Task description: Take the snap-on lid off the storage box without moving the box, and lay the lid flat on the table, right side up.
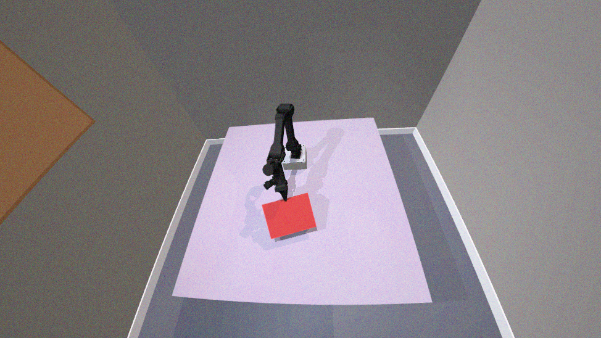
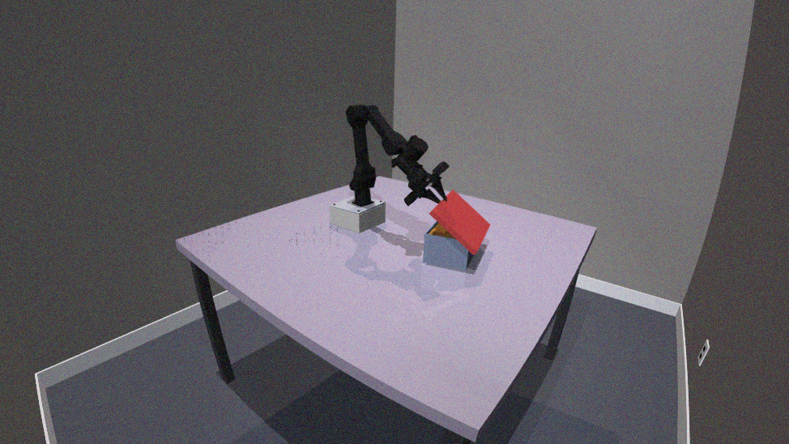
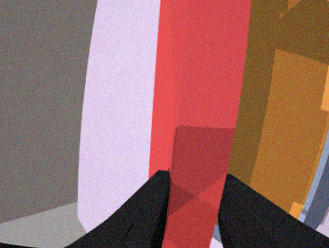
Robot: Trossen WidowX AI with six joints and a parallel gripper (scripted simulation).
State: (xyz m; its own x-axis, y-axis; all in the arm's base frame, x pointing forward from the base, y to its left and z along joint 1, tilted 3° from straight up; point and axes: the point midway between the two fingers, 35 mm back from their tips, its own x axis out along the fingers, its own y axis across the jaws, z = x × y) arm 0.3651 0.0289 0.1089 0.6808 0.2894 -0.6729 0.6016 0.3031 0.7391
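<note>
My gripper tip is now 60 mm short of the red lid, 30 mm to the right of it and 50 mm above it. Round my gripper tip: storage box 40 mm ahead, 20 mm to the left, 130 mm below.
</note>
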